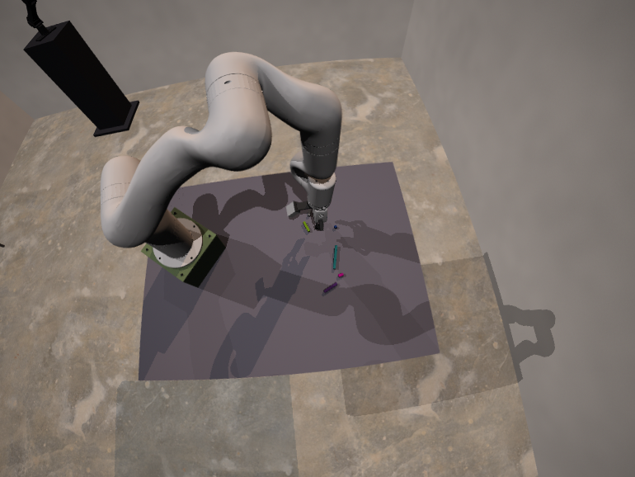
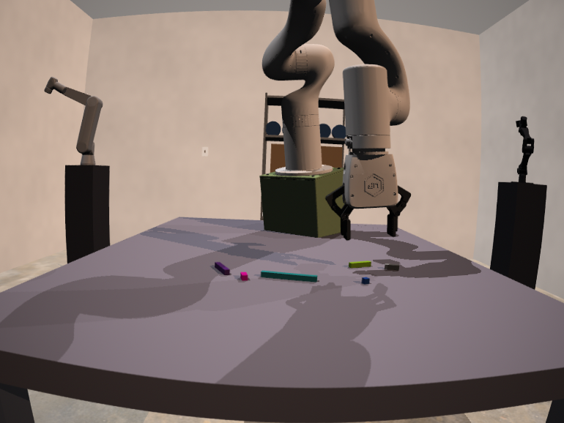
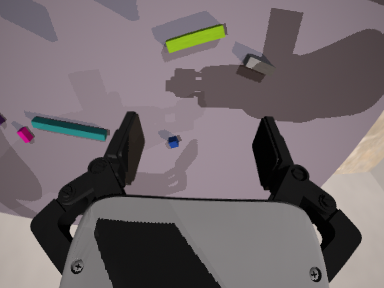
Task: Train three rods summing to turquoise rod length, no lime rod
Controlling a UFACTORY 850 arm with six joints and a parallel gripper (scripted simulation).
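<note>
Now: the blue rod 80 mm below my hand, 80 mm ahead of it and 20 mm to the right of it. The rest, counted from my hand: grey rod (80 mm below, 60 mm to the left, 30 mm behind); then turquoise rod (150 mm to the right, 80 mm below, 60 mm ahead); then lime rod (80 mm below, 50 mm behind).
</note>
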